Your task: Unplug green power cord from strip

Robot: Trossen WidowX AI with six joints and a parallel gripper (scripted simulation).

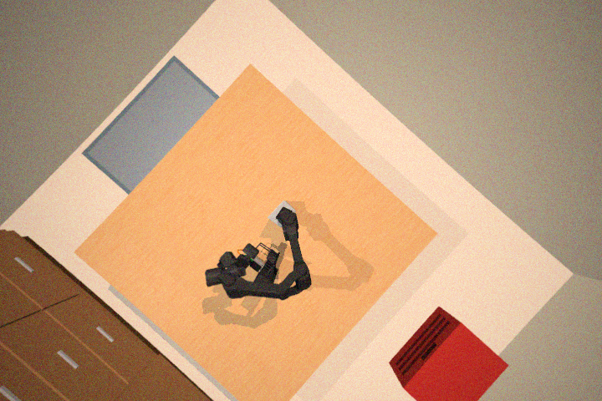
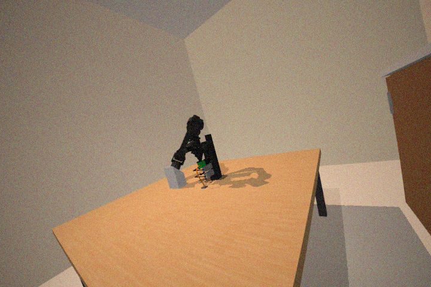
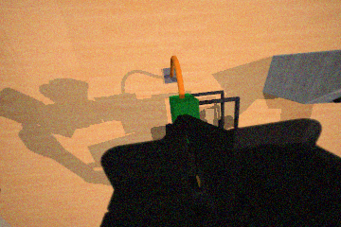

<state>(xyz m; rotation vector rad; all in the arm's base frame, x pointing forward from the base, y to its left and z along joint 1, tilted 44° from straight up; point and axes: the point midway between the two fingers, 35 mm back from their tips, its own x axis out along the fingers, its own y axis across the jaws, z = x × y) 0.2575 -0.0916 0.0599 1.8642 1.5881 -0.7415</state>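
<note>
The green plug is 10 mm behind my gripper tip, 30 mm to the left of it and 10 mm below it.
</note>
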